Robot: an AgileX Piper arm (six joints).
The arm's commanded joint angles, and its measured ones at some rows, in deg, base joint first. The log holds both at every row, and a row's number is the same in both.
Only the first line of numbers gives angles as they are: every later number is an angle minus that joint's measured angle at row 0.
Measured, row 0:
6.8, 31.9, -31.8, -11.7, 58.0, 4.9
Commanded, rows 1 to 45:
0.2, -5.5, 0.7, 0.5, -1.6, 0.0
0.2, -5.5, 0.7, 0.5, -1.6, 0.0
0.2, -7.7, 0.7, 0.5, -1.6, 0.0
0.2, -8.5, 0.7, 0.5, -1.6, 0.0
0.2, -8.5, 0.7, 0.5, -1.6, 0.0
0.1, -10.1, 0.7, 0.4, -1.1, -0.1
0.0, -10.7, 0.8, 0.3, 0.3, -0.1
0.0, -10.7, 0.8, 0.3, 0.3, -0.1
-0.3, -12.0, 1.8, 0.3, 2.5, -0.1
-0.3, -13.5, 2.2, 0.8, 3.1, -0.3
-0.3, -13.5, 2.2, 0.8, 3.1, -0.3
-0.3, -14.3, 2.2, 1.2, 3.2, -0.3
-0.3, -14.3, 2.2, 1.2, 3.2, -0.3
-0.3, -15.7, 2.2, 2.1, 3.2, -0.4
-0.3, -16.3, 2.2, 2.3, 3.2, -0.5
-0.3, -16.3, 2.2, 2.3, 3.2, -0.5
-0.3, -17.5, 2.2, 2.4, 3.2, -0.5
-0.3, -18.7, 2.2, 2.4, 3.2, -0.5
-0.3, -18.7, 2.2, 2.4, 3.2, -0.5
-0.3, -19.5, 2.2, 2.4, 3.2, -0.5
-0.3, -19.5, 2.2, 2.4, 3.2, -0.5
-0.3, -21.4, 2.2, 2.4, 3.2, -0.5
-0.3, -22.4, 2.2, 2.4, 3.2, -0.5
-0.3, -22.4, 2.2, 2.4, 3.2, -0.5
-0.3, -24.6, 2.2, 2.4, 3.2, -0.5
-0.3, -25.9, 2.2, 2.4, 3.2, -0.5
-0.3, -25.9, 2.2, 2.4, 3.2, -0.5
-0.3, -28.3, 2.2, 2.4, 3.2, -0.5
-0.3, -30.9, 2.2, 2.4, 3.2, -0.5
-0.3, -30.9, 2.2, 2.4, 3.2, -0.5
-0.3, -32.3, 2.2, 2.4, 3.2, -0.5
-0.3, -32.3, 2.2, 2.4, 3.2, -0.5
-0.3, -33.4, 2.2, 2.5, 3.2, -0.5
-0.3, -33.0, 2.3, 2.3, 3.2, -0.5
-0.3, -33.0, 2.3, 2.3, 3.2, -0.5
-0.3, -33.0, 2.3, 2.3, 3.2, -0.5
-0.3, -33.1, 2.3, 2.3, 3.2, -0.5
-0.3, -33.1, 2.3, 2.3, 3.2, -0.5
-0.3, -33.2, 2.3, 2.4, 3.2, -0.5
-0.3, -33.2, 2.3, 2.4, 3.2, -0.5
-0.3, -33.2, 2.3, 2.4, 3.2, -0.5
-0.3, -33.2, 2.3, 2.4, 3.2, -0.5
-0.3, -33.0, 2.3, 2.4, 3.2, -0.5
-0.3, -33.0, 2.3, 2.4, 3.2, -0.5
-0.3, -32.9, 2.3, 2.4, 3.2, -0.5
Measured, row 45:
-0.2, -32.2, 2.2, 2.4, 3.0, -0.3
